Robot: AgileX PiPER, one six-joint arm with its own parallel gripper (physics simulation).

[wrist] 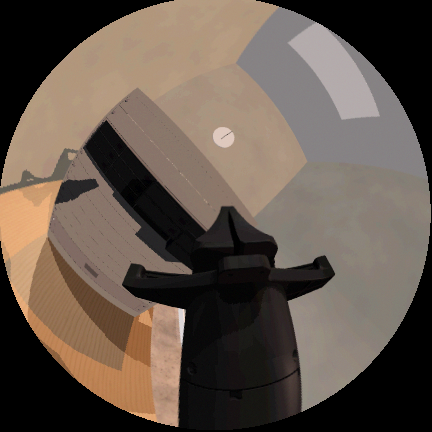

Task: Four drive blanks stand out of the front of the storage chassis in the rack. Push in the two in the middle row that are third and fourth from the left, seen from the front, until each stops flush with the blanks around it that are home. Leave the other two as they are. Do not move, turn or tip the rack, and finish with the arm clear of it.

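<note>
The rack [110, 222] fills the left of the wrist view, its pale panelled front seen at a steep slant. The black storage chassis [117, 162] crosses it as a diagonal dark band. Dark drive blanks stand out along this band, one [140, 192] near its middle and another [179, 246] nearer its lower right end. Their rows and exact depths are too dark to tell. My gripper [226, 213] is shut and empty, with a thin slit between the fingers. Its fingertips appear beside the chassis's lower right end and hide part of it; contact cannot be told.
The wooden table top [45, 320] lies below and left of the rack, with shadows across it. A pale strip [165, 370] runs beside my gripper's body. A dark shadow [77, 191] falls on the rack's left part. A round white disc [223, 137] shows beyond the rack.
</note>
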